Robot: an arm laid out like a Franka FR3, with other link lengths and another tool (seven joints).
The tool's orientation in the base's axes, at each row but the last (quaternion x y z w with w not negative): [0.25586 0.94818 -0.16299 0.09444]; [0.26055 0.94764 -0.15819 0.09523]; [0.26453 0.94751 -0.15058 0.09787]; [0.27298 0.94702 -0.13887 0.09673]
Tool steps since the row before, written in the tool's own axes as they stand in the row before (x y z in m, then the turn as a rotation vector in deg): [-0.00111 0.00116 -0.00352 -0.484 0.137 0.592]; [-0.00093 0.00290 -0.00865 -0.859 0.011 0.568]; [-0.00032 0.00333 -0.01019 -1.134 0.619 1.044]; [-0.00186 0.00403 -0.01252 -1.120 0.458 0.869]
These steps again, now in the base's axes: [0.00121 0.00170 0.00326 0.539 -0.320 -0.459]; [0.00146 0.00495 0.00758 0.788 -0.588 -0.306]; [0.00096 0.00600 0.00884 1.393 -0.383 -0.821]; [0.00240 0.00632 0.01144 1.275 -0.451 -0.625]
